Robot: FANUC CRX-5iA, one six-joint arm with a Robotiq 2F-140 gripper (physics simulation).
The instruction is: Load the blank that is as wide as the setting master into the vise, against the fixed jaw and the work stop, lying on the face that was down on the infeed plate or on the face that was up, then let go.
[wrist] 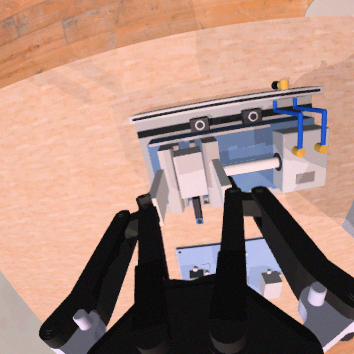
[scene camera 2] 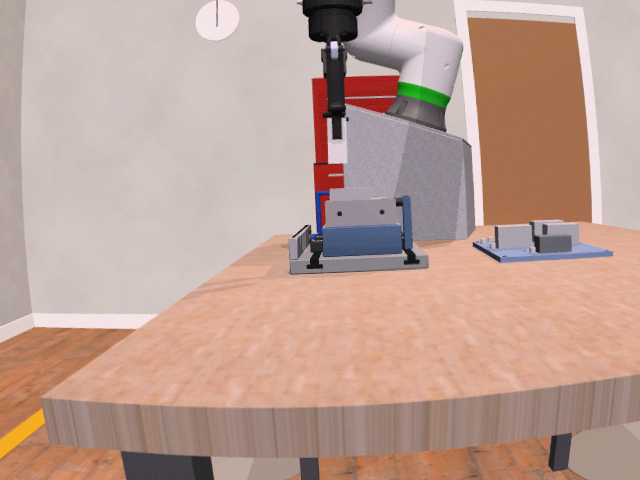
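Seen in the pictures: gripper, fingertip midpoint: (wrist: 189,175) (scene camera 2: 337,163); arm's base, origin of the base link: (scene camera 2: 414,125).
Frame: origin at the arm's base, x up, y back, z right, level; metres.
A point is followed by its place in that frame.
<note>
A light grey blank (scene camera 2: 350,194) @(z 0.188, x -0.149, y -0.508 m) (wrist: 190,175) @(z 0.188, x -0.140, y -0.491 m) stands in the vise (scene camera 2: 361,240) @(z 0.178, x -0.213, y -0.550 m) (wrist: 300,172) @(z 0.148, x -0.157, y -0.334 m), its top above the jaws. It lies between the fixed jaw (scene camera 2: 360,210) (wrist: 168,161) and the moving jaw (wrist: 210,150) on the rod side. The work stop (scene camera 2: 407,222) @(z 0.105, x -0.194, y -0.500 m) (wrist: 198,212) @(z 0.119, x -0.158, y -0.492 m) is at the blank's end; whether they touch is hard to tell. My gripper (scene camera 2: 337,150) @(z 0.203, x -0.103, y -0.490 m) (wrist: 189,175) @(z 0.203, x -0.103, y -0.490 m) is open and empty above the blank, its pads apart on either side in the wrist view. A dark grey block (scene camera 2: 553,243) @(z -0.116, x -0.232, y -0.553 m), perhaps the setting master, sits on the infeed plate (scene camera 2: 589,254) @(z -0.168, x -0.249, y -0.580 m) (wrist: 186,254) @(z -0.042, x -0.245, y -0.545 m).
Several light grey blocks (scene camera 2: 512,236) @(z -0.077, x -0.226, y -0.460 m) (wrist: 270,285) @(z -0.158, x -0.209, y -0.367 m) stand on the plate, with small pins beside them. Blue hoses (wrist: 300,131) @(z 0.213, x -0.144, y -0.340 m) rise at the vise's cylinder end. A grey rail (scene camera 2: 299,242) @(z 0.264, x -0.213, y -0.530 m) (wrist: 230,103) @(z 0.260, x -0.204, y -0.411 m) runs along the vise's side. The robot pedestal (scene camera 2: 413,186) @(z 0.034, x -0.141, y -0.136 m) stands behind the vise.
</note>
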